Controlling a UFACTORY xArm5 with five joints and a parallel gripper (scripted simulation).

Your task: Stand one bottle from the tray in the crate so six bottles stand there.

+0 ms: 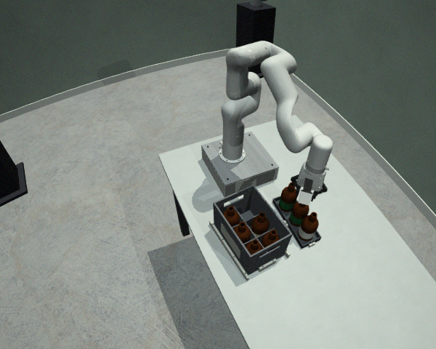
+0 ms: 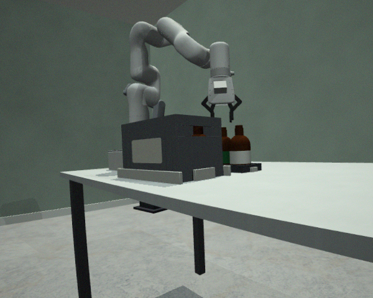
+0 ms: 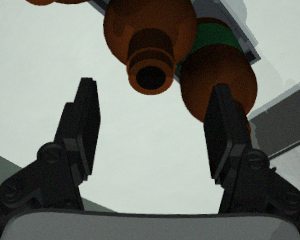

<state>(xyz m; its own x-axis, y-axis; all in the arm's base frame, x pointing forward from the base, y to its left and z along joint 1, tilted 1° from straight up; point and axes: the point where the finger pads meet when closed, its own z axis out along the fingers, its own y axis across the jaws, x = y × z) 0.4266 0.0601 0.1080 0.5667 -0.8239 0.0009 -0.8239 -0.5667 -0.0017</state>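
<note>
My hand is 18 cm above the dark tray. Round my hand: dark grey crate: 4 cm behind, 24 cm to the right, 11 cm below.
</note>
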